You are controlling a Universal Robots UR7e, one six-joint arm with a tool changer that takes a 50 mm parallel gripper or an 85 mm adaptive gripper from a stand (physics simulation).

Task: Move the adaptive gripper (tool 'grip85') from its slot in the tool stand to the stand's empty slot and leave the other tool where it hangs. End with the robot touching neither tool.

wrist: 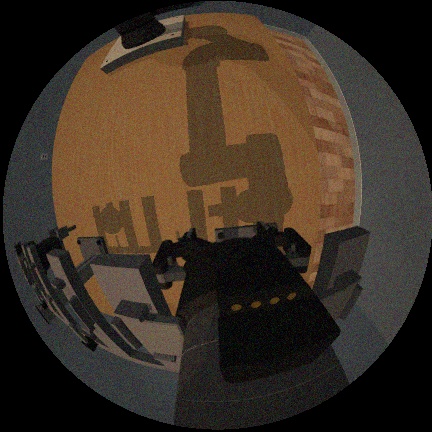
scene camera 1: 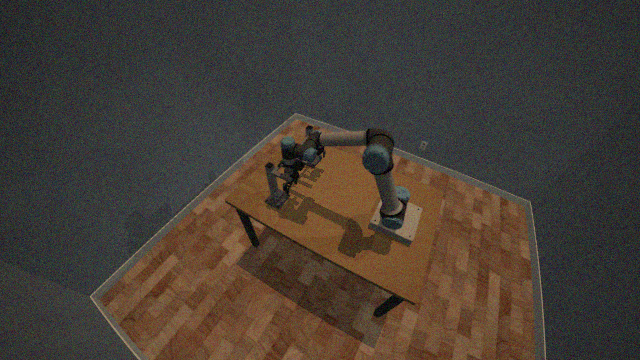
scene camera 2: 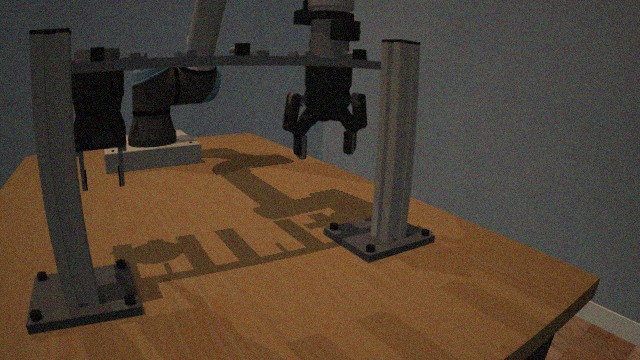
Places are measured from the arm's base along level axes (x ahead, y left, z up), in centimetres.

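Pixels of known places: end effector, tool point: (scene camera 2: 329, 48); arm's base, origin of the base link: (wrist: 143, 36) (scene camera 2: 152, 142).
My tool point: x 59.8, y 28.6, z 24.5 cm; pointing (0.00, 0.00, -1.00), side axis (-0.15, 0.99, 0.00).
Ahead of a thing's pixels: the offset from my tool point to its top centre. "spot": to the spot under its first point. Level surfaces: height alone.
The adaptive gripper (scene camera 1: 288, 186) (scene camera 2: 325, 145) (wrist: 226, 233) hangs in the tool stand's slot beside the post at the right in scene camera 2, fingers down and apart, open and empty. The arm's flange (scene camera 2: 329, 42) is straight above it and looks seated on its top; the wrist view's black coupler block (wrist: 277, 330) hides the joint, so locking cannot be told. The tool stand (scene camera 1: 272, 182) (scene camera 2: 396, 140) has an empty slot along the middle of its rail @[spot: dx +12.6, dy -20.3, dz -2.5 cm] (scene camera 2: 215, 61). The parallel gripper (scene camera 2: 102, 170) hangs in the slot at the other end.
The stand's other post @[spot: dx +18.6, dy -39.1, dz -10.6 cm] (scene camera 2: 52, 150) stands beside the parallel gripper. Bracket plates (wrist: 120, 277) (wrist: 345, 255) flank the adaptive gripper in the wrist view. The robot's base plate (scene camera 1: 414, 227) (scene camera 2: 155, 157) (wrist: 175, 37) sits at the far end of the wooden table @[dz -30.0 cm] (scene camera 1: 340, 175) (scene camera 2: 300, 310) (wrist: 125, 125).
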